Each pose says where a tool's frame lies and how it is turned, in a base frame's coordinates. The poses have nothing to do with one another.
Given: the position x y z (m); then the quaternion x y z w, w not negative.
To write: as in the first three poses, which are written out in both.
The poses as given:
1: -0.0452 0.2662 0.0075 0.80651 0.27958 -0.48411 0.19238
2: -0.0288 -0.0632 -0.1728 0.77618 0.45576 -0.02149 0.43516
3: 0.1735 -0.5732 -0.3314 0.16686 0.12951 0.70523 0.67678
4: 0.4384 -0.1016 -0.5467 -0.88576 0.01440 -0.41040 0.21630
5: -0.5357 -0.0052 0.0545 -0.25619 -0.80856 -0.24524 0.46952
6: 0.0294 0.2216 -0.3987 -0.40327 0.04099 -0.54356 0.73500
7: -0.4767 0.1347 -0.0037 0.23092 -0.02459 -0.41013 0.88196
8: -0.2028 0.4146 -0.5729 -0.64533 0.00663 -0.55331 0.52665
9: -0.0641 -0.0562 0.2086 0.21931 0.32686 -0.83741 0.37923
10: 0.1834 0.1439 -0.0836 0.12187 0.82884 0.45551 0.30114
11: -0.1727 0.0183 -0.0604 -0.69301 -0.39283 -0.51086 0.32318
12: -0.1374 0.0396 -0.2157 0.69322 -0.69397 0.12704 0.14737
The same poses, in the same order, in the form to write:
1: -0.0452 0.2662 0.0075 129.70 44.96 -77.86
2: -0.0288 -0.0632 -0.1728 110.70 65.00 -3.06
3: 0.1735 -0.5732 -0.3314 21.49 16.68 90.83
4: 0.4384 -0.1016 -0.5467 -140.64 2.29 -65.16
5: -0.5357 -0.0052 0.0545 -35.98 -113.55 -34.44
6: 0.0294 0.2216 -0.3987 -50.78 5.16 -68.45
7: -0.4767 0.1347 -0.0037 27.55 -2.93 -48.94
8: -0.2028 0.4146 -0.5729 -88.39 0.91 -75.79
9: -0.0641 -0.0562 0.2086 32.10 47.84 -122.56
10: 0.1834 0.1439 -0.0836 18.52 125.99 69.24
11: -0.1727 0.0183 -0.0604 -104.20 -59.07 -76.81
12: -0.1374 0.0396 -0.2157 114.28 -114.40 20.94
